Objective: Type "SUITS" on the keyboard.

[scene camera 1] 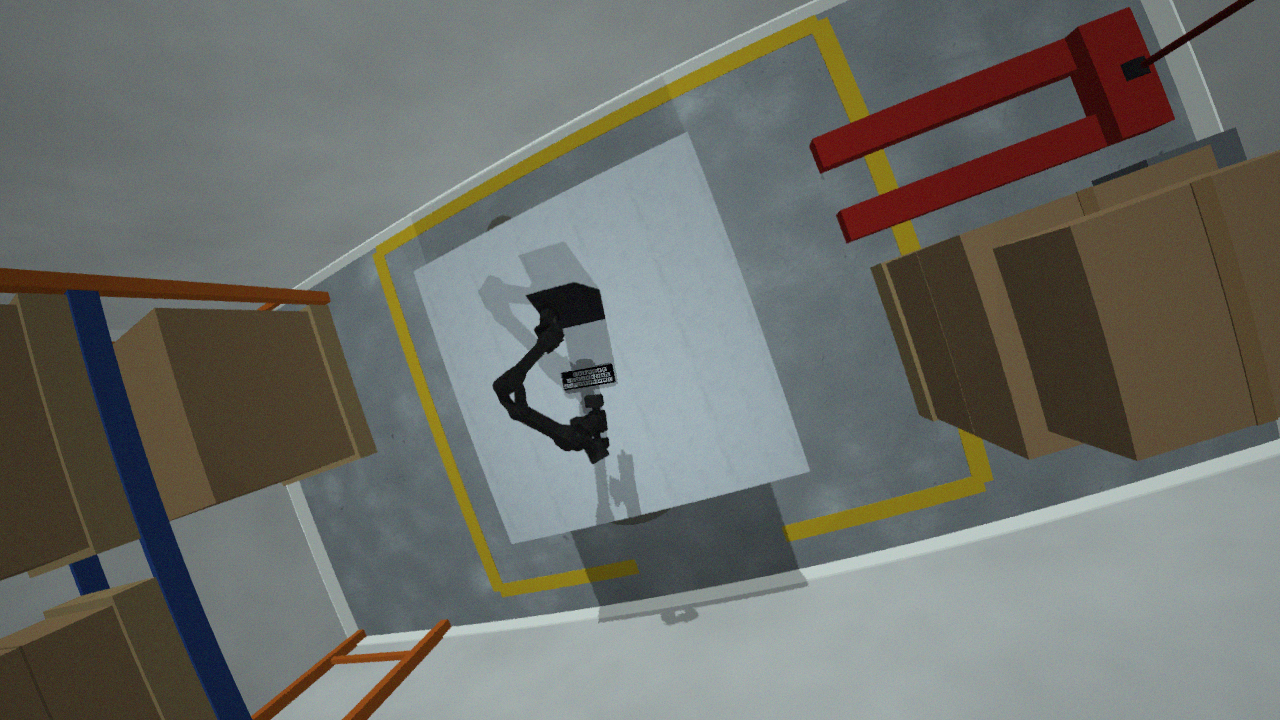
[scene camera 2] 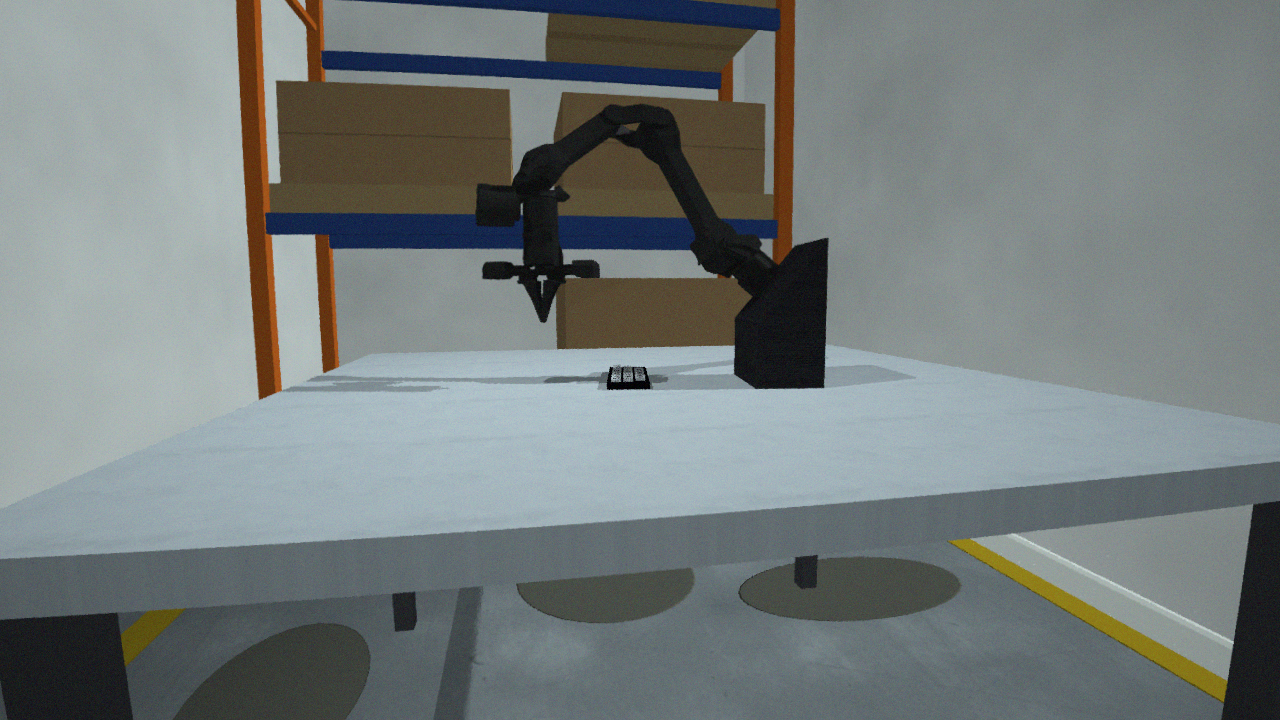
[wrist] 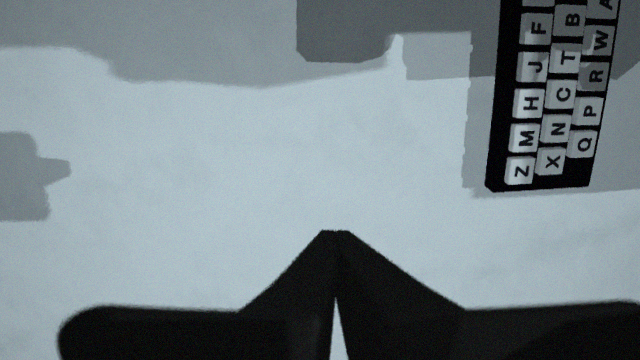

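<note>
A small black keyboard with pale letter keys lies flat on the table. In the wrist view it is at the upper right, cut off by the top edge; Z, M, H, J, F, X, N, C, T, B, Q, P, R and W show. The T key is in the middle row. The S, U and I keys do not show there. My gripper is shut and empty. It points down, high above the table, off to the side of the keyboard. In scene camera 1 the arm hides its fingertips.
The pale table carries the arm's black base beyond the keyboard. Shadows of the arm fall on the table and part of the keyboard. Shelving with boxes and a red pallet jack stand away from the table.
</note>
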